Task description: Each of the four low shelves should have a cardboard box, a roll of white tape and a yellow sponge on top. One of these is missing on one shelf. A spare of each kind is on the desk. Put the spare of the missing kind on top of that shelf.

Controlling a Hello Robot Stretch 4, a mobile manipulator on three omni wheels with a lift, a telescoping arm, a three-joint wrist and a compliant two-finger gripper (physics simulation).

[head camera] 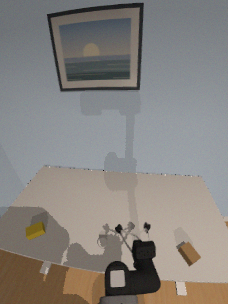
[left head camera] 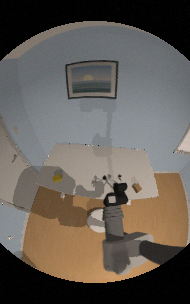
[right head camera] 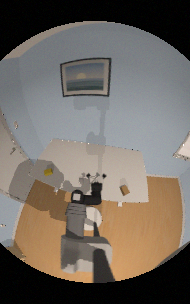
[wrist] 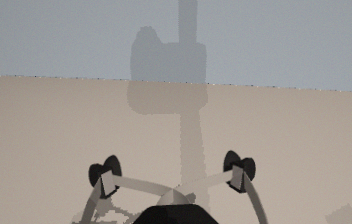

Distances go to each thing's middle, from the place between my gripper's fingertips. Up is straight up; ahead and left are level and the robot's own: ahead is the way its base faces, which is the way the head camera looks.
My gripper is now 640 mm short of the framed sunset picture [head camera: 92, 52], 160 mm to the right of it and 740 mm below it.
